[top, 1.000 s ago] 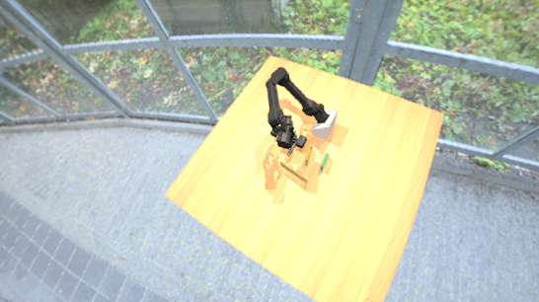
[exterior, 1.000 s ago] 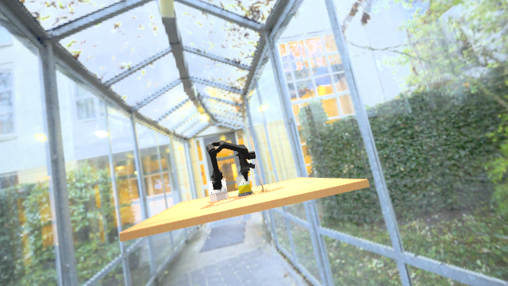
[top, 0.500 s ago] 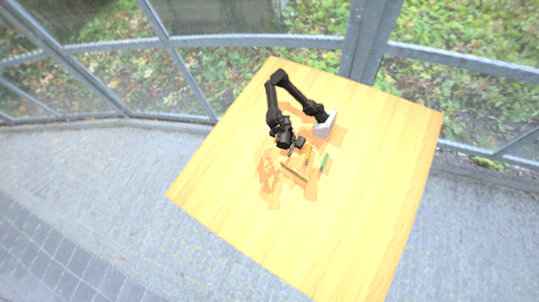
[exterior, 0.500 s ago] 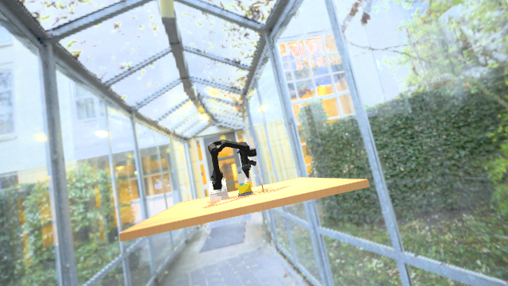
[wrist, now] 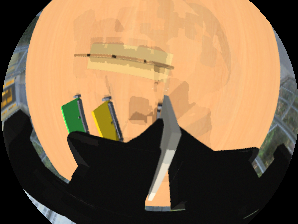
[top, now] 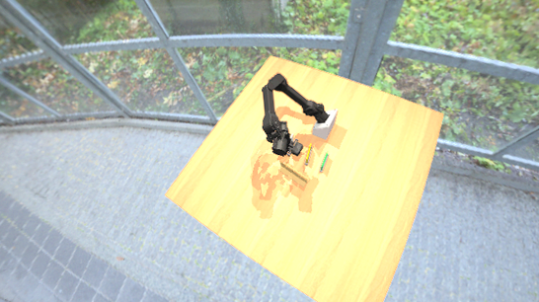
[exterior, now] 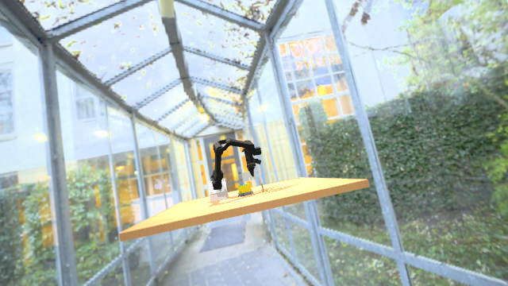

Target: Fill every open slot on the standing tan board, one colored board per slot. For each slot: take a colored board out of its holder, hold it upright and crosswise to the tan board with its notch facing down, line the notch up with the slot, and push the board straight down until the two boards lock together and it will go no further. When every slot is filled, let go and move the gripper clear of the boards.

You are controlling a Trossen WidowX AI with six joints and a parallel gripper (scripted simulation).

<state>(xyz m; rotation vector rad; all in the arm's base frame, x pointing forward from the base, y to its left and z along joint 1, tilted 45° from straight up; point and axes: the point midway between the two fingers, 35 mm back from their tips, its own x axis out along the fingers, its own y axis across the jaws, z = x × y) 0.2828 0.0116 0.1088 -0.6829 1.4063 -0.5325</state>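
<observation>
Now: the tan board 60 mm ahead of my gripper tip, 80 mm to the left of it and 100 mm below it. The rest, counted from my gripper tip: green board (90 mm behind, 190 mm to the left, 100 mm below); then grey board (30 mm behind); then yellow board (80 mm behind, 90 mm to the left, 100 mm below).
</observation>
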